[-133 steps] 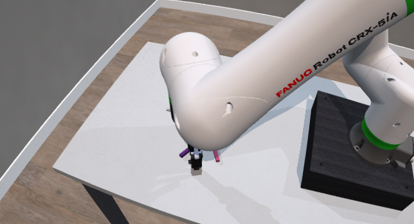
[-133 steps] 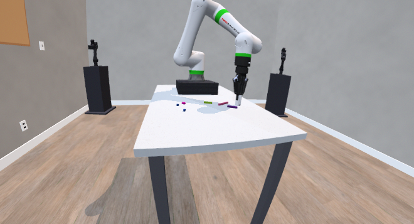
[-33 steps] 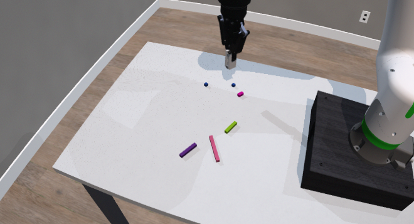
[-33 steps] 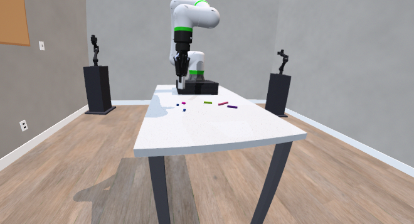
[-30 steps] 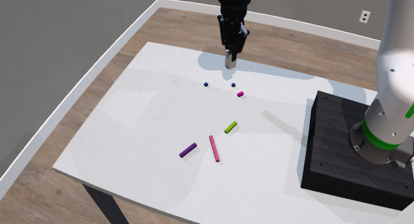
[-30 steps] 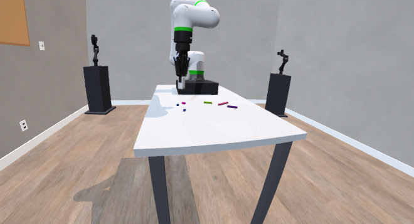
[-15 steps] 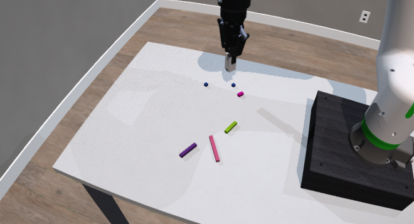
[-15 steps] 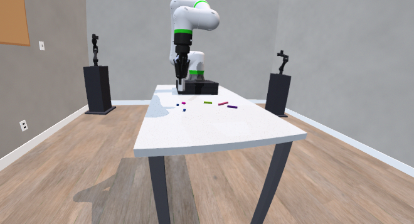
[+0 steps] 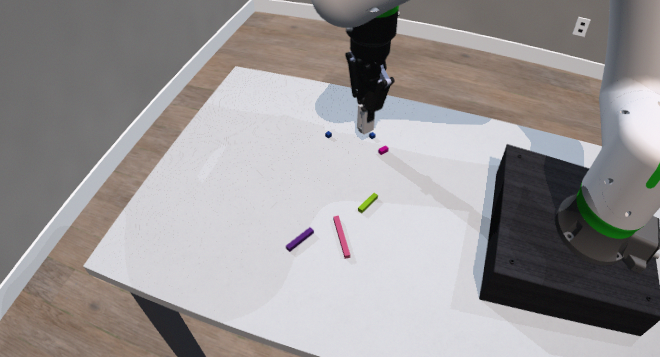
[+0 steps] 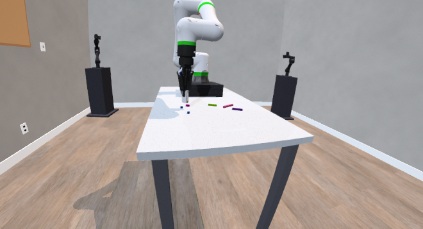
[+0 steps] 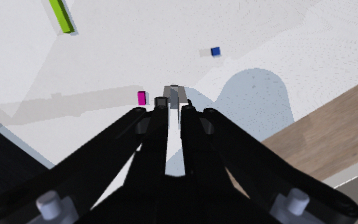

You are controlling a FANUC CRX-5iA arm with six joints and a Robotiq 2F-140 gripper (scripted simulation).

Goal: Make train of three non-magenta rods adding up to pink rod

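Now: hand 50 mm past the magenta rod, 10 mm to the right of it and 60 mm above it. Round my hand: grey rod 30 mm below; lime rod 80 mm behind, 160 mm to the left, 60 mm below; pink rod 70 mm behind, 250 mm to the left, 60 mm below.
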